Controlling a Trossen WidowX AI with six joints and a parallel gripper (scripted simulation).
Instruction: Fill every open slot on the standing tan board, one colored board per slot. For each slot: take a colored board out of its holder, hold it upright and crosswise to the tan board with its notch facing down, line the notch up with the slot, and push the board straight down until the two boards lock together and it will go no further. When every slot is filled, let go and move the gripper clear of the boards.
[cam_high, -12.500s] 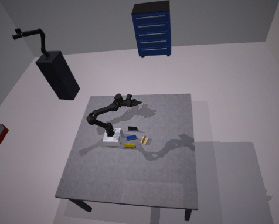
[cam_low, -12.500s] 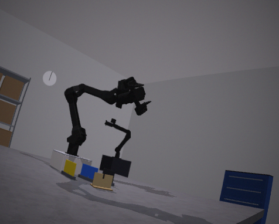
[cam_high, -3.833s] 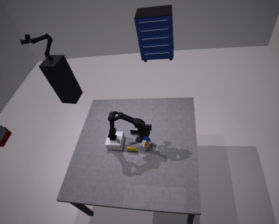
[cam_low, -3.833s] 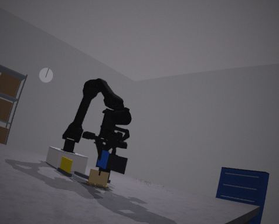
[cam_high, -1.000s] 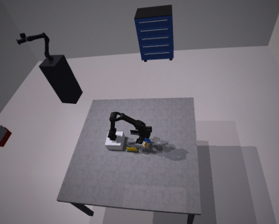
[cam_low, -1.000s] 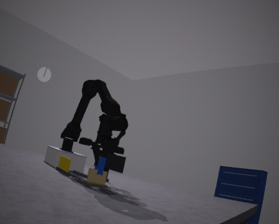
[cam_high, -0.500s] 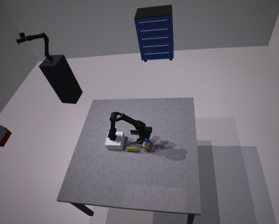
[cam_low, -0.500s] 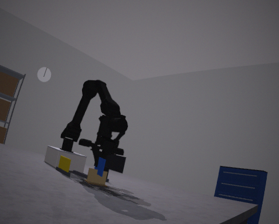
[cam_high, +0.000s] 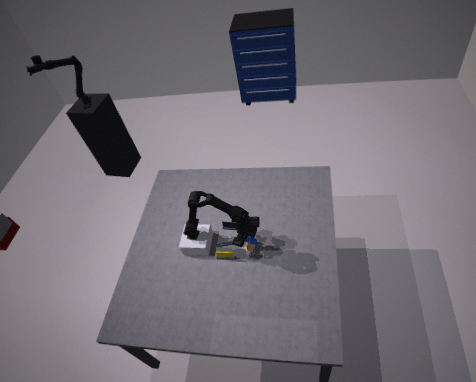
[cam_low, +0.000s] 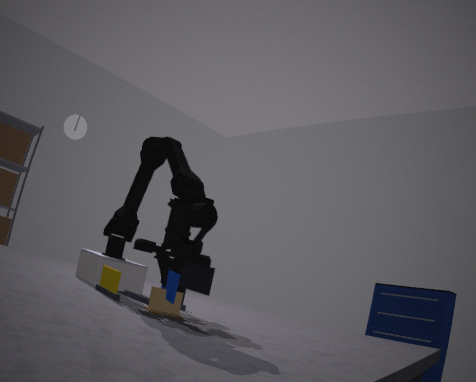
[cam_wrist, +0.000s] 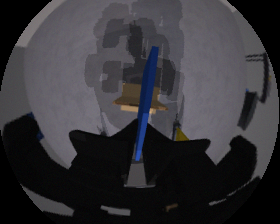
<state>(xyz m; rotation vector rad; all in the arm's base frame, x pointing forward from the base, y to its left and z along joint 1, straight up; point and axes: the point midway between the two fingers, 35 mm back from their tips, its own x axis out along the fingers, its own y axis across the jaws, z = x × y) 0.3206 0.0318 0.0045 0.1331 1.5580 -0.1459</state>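
The tan board lies 2 cm ahead of my gripper tip and 4 cm below it. The rest, counted from my gripper tip: blue board 2 cm ahead; black board 13 cm behind, 10 cm to the left, 3 cm below; yellow board 10 cm behind, 11 cm to the right, 3 cm below.
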